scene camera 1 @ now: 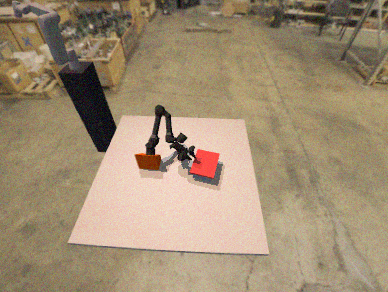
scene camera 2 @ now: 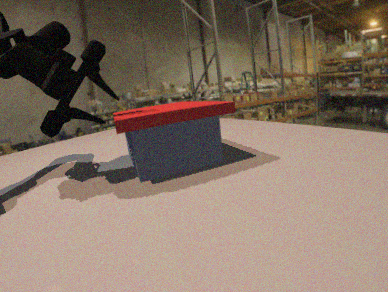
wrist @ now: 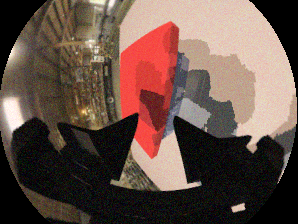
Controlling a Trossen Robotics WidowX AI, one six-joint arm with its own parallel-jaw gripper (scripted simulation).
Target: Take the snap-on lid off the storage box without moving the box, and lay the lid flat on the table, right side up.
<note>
In view: the gripper (scene camera 2: 112, 111), a lid (scene camera 2: 139, 118) and a blue storage box (scene camera 2: 160, 151).
The lid also shows in the wrist view (wrist: 148, 66). The gripper shows as well in the wrist view (wrist: 156, 117).
</note>
